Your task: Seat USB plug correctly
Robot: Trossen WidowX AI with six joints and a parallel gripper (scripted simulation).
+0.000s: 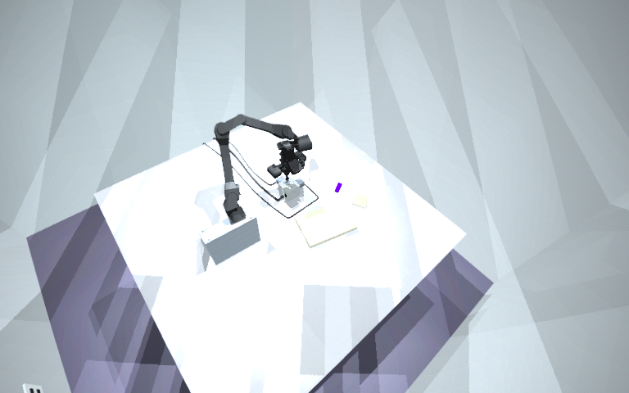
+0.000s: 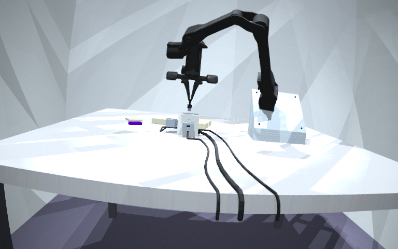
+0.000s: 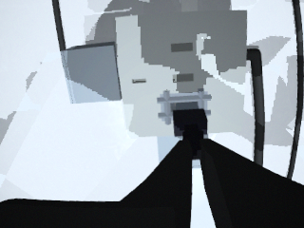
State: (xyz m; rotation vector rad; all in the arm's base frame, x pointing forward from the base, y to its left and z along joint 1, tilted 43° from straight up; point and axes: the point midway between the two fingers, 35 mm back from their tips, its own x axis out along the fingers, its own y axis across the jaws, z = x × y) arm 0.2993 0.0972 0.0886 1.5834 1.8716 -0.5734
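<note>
The USB plug is 2 cm below my gripper tip. Also, from my gripper tip: purple stick: 25 cm ahead, 11 cm to the right, 12 cm below.
</note>
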